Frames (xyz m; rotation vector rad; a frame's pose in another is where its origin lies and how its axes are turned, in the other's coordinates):
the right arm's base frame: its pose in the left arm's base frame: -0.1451 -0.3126 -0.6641 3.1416 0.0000 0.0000
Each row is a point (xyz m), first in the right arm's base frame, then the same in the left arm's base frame.
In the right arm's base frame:
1: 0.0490 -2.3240 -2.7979
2: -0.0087 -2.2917 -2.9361
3: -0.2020 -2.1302 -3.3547
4: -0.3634 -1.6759 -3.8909
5: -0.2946 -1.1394 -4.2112
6: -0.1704 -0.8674 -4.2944
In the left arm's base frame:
1: -0.0961 2.0114 2.1338
2: -0.1538 1.9791 2.2720
3: -0.3471 1.8176 2.6906
4: -0.5085 1.3633 3.2268
5: -0.4397 0.8268 3.5471
6: -0.3155 0.5548 3.6303

